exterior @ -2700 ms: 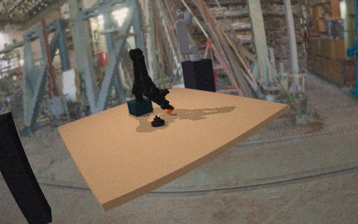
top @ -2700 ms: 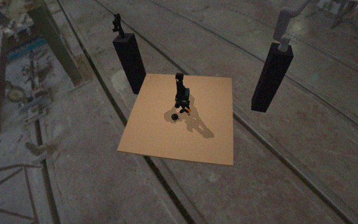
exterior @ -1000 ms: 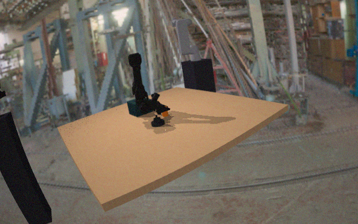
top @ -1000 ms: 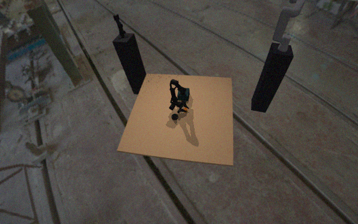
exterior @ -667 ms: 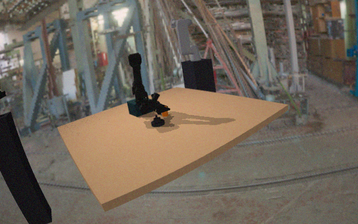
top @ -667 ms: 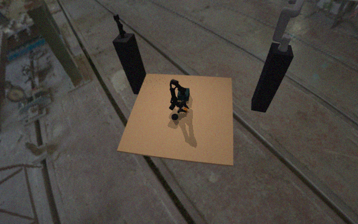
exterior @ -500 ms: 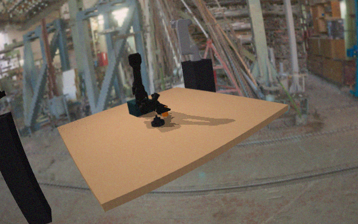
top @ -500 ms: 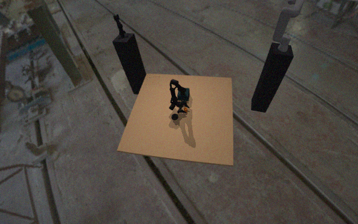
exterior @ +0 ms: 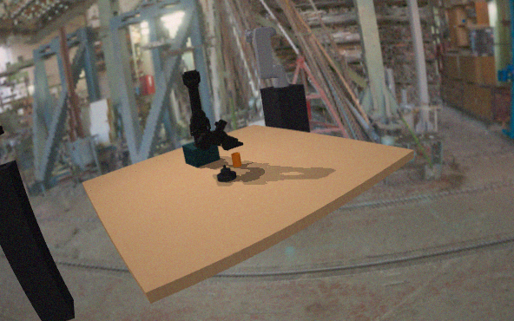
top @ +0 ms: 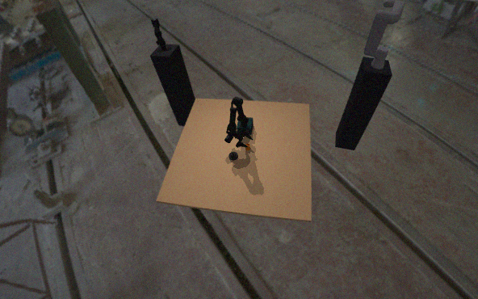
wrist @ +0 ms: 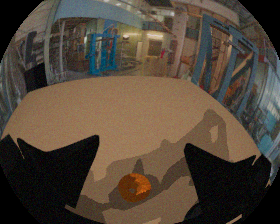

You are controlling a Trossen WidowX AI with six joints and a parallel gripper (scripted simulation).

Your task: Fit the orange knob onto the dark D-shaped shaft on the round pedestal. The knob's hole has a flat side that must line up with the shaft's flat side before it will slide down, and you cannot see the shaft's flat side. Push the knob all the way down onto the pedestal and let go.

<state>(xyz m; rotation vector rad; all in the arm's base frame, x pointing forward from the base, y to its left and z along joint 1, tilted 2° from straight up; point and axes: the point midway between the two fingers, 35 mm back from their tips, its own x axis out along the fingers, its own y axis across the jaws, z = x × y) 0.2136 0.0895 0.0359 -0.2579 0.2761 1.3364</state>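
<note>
The orange knob lies 80 mm below my gripper tip, 30 mm to the right of it and 10 mm behind it. Round my gripper tip: pedestal (140 mm to the right, 100 mm ahead, 80 mm below).
</note>
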